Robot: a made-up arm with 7 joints.
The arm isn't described. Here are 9 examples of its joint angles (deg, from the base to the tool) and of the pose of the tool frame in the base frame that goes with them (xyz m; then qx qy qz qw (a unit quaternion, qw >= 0)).
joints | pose
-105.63 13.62 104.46 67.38 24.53 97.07 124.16 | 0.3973 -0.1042 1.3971 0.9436 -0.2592 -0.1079 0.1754
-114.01 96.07 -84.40 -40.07 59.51 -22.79 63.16 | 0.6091 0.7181 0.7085 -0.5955 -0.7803 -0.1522 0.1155
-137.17 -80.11 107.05 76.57 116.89 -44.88 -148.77 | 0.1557 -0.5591 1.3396 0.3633 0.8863 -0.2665 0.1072
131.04 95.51 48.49 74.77 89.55 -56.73 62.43 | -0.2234 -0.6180 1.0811 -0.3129 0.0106 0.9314 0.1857
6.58 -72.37 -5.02 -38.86 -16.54 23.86 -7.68 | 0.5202 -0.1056 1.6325 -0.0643 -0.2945 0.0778 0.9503
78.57 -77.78 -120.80 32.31 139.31 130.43 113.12 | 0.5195 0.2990 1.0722 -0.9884 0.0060 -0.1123 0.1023
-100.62 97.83 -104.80 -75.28 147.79 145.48 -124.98 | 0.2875 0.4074 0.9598 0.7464 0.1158 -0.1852 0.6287
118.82 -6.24 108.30 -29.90 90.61 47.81 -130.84 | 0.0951 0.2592 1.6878 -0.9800 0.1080 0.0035 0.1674
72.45 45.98 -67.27 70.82 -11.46 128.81 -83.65 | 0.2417 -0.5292 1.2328 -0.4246 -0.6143 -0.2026 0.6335
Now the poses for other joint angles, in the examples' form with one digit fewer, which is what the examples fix.
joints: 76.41 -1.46 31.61 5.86 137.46 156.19 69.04
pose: -0.108 0.077 1.384 -0.509 -0.595 0.528 0.329
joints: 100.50 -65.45 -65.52 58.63 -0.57 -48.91 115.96
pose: 0.632 0.550 1.011 -0.110 -0.245 -0.649 0.712
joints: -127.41 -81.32 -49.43 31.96 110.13 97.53 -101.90
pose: -0.644 -0.219 0.779 -0.286 0.150 -0.852 0.412
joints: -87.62 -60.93 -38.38 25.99 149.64 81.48 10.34
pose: -0.222 -0.745 0.832 0.384 -0.856 -0.345 0.034
